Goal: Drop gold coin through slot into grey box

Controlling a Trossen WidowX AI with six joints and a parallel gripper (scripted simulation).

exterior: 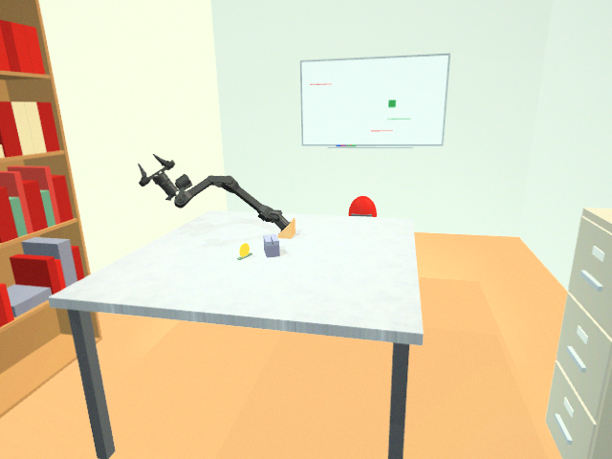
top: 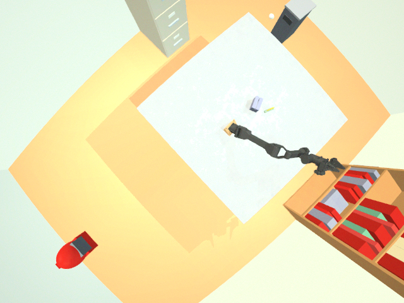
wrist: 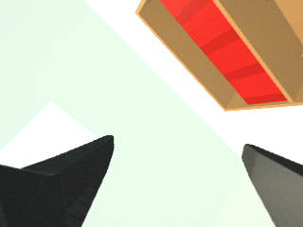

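The gold coin is 170 mm ahead of my gripper tip, 490 mm to the left of it and 390 mm below it.
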